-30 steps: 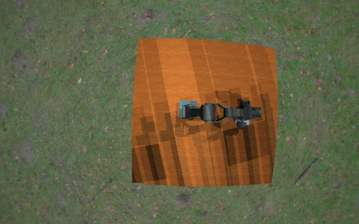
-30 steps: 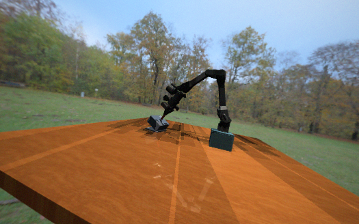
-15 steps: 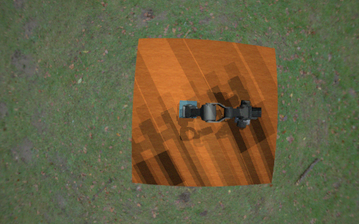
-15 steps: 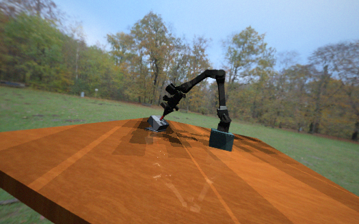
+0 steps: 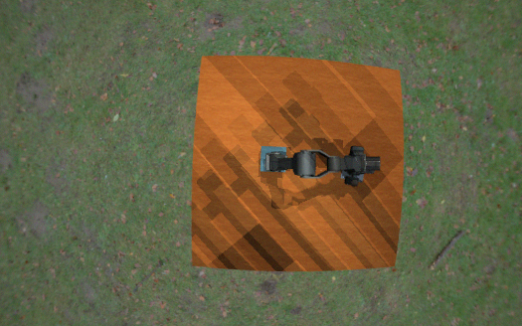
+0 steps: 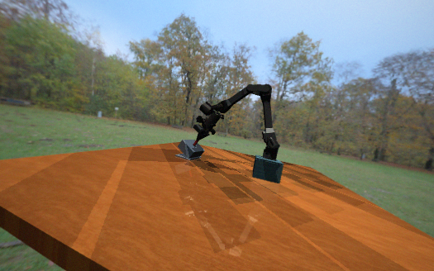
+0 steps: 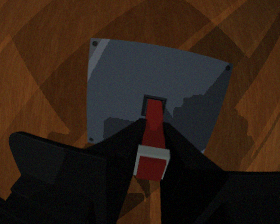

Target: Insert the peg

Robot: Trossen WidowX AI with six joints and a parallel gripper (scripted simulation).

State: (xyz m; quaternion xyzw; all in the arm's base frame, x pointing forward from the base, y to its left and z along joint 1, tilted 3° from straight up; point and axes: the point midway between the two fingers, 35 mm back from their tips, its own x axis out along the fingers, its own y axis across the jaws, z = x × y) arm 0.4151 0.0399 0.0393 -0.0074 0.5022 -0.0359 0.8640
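My gripper tip is 6 cm above the grey sloped panel and 3 cm short of it. From my gripper tip the other things lie so: red peg 1 cm behind, 1 cm above.
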